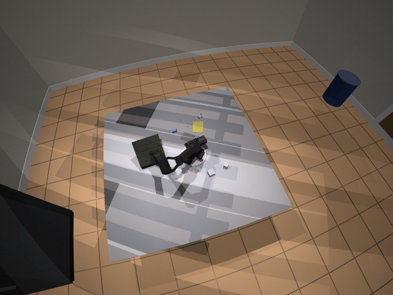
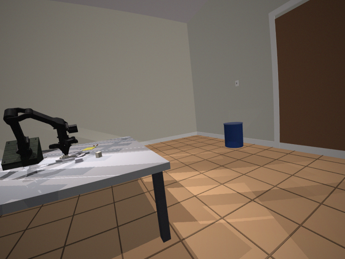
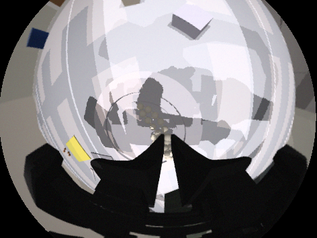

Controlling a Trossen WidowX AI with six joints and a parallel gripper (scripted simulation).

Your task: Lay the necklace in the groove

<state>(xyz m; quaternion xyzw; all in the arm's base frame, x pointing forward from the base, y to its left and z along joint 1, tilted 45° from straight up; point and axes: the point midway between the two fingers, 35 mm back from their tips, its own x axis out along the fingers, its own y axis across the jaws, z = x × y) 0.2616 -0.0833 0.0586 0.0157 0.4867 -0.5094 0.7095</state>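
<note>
My gripper tip is now 2 cm short of the round bead board, 4 cm to the right of it and 2 cm above it. Also, from my gripper tip: grey card 3 cm ahead, 22 cm to the left, 3 cm below; beige cube 21 cm ahead, 14 cm to the right, 1 cm below; white block 9 cm ahead, 15 cm to the right, 2 cm below.
</note>
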